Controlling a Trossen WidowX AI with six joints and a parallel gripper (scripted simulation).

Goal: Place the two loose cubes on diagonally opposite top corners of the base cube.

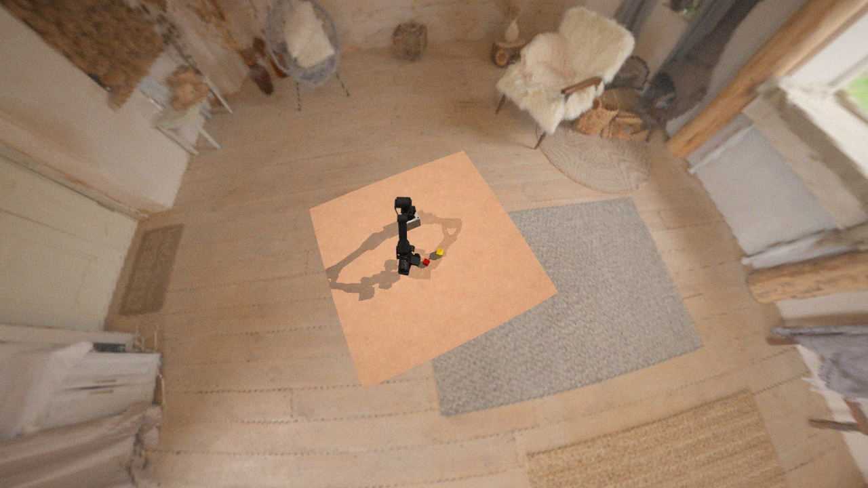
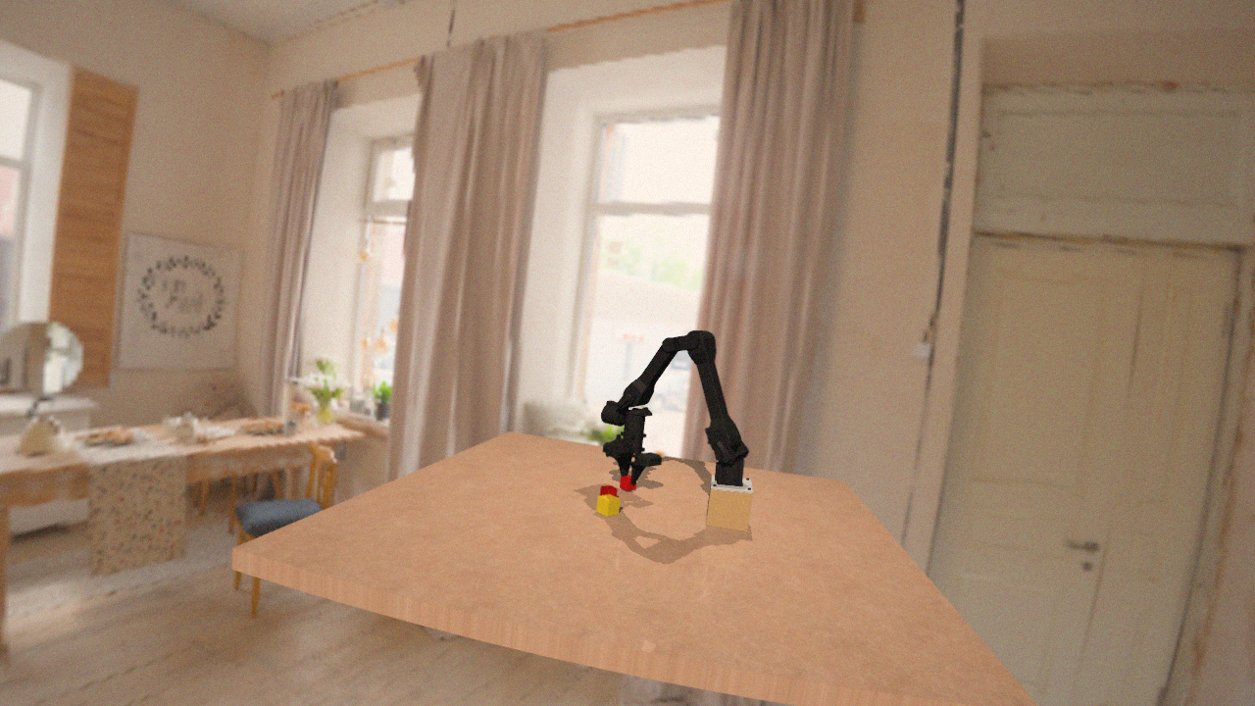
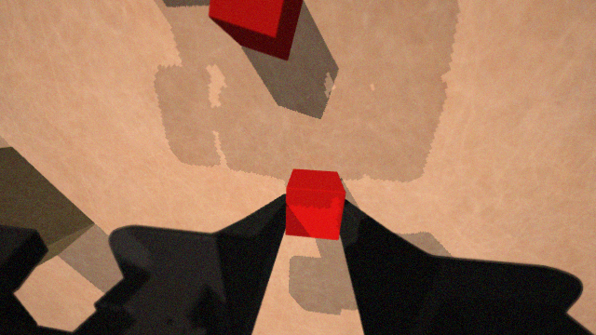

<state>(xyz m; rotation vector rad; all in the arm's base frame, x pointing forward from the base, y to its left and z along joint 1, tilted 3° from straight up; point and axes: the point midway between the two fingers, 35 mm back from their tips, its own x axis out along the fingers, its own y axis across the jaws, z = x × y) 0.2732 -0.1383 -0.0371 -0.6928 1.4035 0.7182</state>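
Now: the yellow base cube 210 mm to the left of my gripper tip and 20 mm ahead of it.
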